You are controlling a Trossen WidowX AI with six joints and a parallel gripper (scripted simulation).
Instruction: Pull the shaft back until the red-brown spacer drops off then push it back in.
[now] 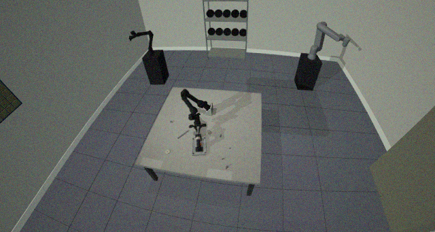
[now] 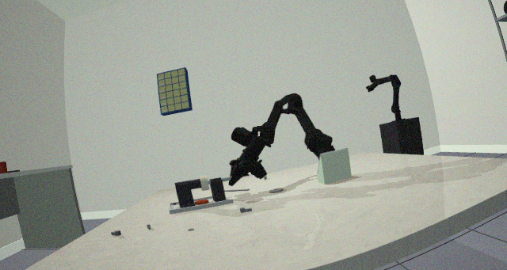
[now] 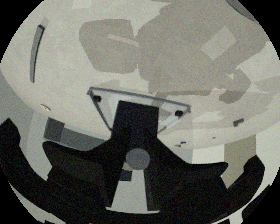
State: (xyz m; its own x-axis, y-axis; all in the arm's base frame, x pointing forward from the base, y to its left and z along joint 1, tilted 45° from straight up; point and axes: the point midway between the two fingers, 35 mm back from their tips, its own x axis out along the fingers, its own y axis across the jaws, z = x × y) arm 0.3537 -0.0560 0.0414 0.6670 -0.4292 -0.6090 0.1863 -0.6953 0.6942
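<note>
Now: gripper tip 6 cm short of the thin grey shaft, 1 cm to the right of it and 3 cm below it. From my gripper tip the other things lie so: red-brown spacer: 12 cm ahead, 2 cm to the left, 4 cm below.
</note>
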